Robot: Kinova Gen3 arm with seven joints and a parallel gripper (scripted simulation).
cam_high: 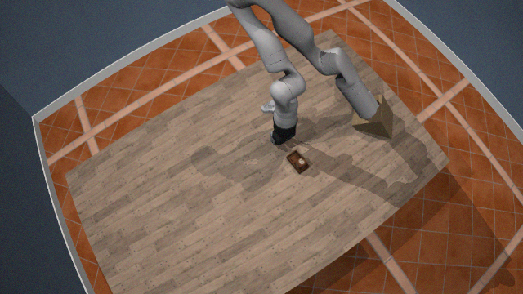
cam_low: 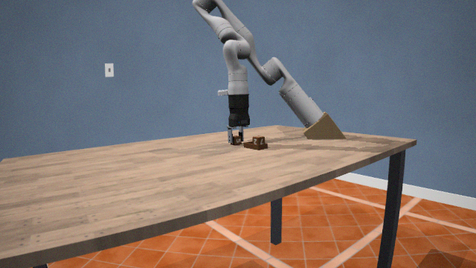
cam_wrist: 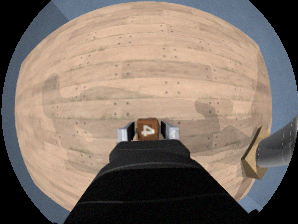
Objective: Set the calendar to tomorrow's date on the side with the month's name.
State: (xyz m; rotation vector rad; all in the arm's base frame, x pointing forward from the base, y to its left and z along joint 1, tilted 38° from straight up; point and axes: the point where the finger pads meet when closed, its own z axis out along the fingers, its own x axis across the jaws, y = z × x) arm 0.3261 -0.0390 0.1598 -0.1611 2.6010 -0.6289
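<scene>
Right now the dark brown calendar tray is 11 cm to the left of my hand and 2 cm below it.
</scene>
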